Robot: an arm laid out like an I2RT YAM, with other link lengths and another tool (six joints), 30 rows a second.
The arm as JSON. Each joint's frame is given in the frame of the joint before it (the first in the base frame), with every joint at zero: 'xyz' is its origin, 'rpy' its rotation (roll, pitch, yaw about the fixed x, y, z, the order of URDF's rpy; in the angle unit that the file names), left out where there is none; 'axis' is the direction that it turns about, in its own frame. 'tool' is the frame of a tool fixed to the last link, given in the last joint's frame.
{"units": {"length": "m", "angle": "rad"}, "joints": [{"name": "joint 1", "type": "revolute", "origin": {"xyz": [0.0, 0.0, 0.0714]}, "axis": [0.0, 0.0, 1.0]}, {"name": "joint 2", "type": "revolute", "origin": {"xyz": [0.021, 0.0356, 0.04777]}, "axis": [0.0, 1.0, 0.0]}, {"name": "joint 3", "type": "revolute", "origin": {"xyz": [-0.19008, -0.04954, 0.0]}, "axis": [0.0, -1.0, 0.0]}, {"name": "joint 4", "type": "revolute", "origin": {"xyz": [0.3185, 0.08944, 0.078]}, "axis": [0.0, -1.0, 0.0]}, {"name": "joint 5", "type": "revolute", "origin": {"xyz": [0.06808, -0.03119, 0.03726]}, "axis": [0.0, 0.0, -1.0]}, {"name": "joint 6", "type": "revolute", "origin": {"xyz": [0.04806, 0.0, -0.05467]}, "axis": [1.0, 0.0, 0.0]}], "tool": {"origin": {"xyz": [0.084, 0.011, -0.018], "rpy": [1.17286, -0.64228, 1.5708]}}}
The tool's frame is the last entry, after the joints.
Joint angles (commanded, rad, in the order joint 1, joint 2, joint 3, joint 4, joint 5, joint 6), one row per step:
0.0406 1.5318 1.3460 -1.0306 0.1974 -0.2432
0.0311 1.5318 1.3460 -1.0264 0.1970 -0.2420
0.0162 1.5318 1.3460 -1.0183 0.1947 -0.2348
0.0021 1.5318 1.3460 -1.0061 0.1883 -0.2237
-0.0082 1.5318 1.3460 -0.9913 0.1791 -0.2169
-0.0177 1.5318 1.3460 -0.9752 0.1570 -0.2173
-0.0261 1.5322 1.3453 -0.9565 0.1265 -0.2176
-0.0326 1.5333 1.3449 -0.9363 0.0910 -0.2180
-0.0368 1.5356 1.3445 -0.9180 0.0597 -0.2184
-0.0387 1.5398 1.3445 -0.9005 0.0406 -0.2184
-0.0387 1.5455 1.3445 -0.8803 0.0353 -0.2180
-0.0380 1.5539 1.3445 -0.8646 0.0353 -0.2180
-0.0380 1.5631 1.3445 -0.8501 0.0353 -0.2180
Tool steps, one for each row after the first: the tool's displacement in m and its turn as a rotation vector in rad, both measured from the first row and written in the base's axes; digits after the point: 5 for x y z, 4 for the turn. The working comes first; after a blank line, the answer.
Tool pose at each row, in the base's axes (x y z in m, rotation vector in rad; the steps are taken from these numbers as rounded here):
0.37351 0.03982 0.12744 1.9951 1.3422 0.5267
0.37471 0.03637 0.12757 1.9995 1.3284 0.5267
0.37689 0.03126 0.12781 2.0103 1.3006 0.5295
0.37985 0.02700 0.12814 2.0232 1.2684 0.5402
0.38317 0.02440 0.12859 2.0309 1.2445 0.5574
0.38675 0.02360 0.12898 2.0391 1.2334 0.5872
0.39076 0.02426 0.12912 2.0498 1.2257 0.6265
0.39509 0.02626 0.12934 2.0603 1.2216 0.6724
0.39893 0.02860 0.12923 2.0683 1.2203 0.7131
0.40254 0.03023 0.12865 2.0702 1.2181 0.7419
0.40655 0.03079 0.12768 2.0638 1.2118 0.7600
0.40964 0.03095 0.12542 2.0588 1.2086 0.7670
0.41249 0.03084 0.12276 2.0553 1.2057 0.7719

0.00120 -0.00345 0.00013 0.0009 -0.0044 -0.0104
0.00338 -0.00856 0.00037 0.0058 -0.0137 -0.0312
0.00634 -0.01282 0.00070 0.0159 -0.0279 -0.0531
0.00966 -0.01542 0.00115 0.0272 -0.0438 -0.0661
0.01324 -0.01622 0.00154 0.0476 -0.0594 -0.0668
0.01725 -0.01556 0.00168 0.0757 -0.0766 -0.0630
0.02158 -0.01356 0.00190 0.1081 -0.0948 -0.0545
0.02542 -0.01122 0.00179 0.1364 -0.1101 -0.0451
0.02903 -0.00959 0.00121 0.1536 -0.1231 -0.0383
0.03304 -0.00903 0.00024 0.1583 -0.1375 -0.0354
0.03613 -0.00887 -0.00202 0.1583 -0.1447 -0.0342
0.03898 -0.00898 -0.00468 0.1582 -0.1501 -0.0337

